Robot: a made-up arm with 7 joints. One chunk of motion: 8 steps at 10 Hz.
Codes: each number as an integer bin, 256 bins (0 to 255) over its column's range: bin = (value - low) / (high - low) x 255, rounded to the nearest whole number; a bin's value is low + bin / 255 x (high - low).
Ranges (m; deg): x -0.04..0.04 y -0.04..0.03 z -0.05..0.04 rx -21..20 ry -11..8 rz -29..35
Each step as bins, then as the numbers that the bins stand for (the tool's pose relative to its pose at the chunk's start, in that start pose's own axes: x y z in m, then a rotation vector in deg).
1 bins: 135 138 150 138 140 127
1 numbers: 0.0024 -0.0021 0.0029 1.19 -0.57 2.87
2 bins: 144 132 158 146 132 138
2 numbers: 0.0052 -0.0038 0.0058 2.47 -1.16 5.64
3 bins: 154 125 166 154 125 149
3 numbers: 0.0083 -0.0057 0.0086 3.76 -1.69 8.40
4 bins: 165 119 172 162 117 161
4 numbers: 0.0118 -0.0073 0.0107 5.05 -2.28 11.41
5 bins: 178 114 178 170 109 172
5 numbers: 0.0158 -0.0087 0.0128 6.33 -2.88 14.17
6 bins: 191 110 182 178 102 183
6 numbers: 0.0199 -0.0098 0.0142 7.62 -3.40 16.93
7 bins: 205 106 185 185 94 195
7 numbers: 0.0243 -0.0109 0.0153 8.75 -4.00 19.94
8 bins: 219 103 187 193 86 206
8 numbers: 0.0287 -0.0117 0.0160 10.03 -4.59 22.70
